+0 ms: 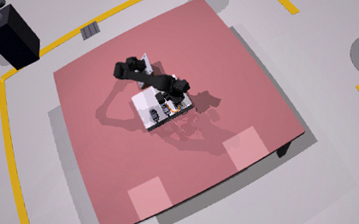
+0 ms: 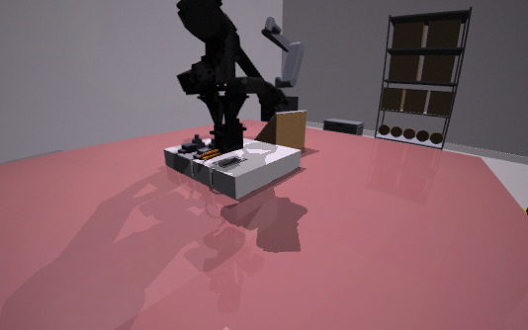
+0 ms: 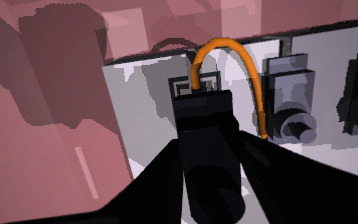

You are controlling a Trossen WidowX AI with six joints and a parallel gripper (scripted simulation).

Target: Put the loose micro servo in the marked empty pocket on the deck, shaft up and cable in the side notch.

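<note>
The white deck block is 11 cm behind my gripper tip, 9 cm to the right of it and 10 cm below it.
</note>
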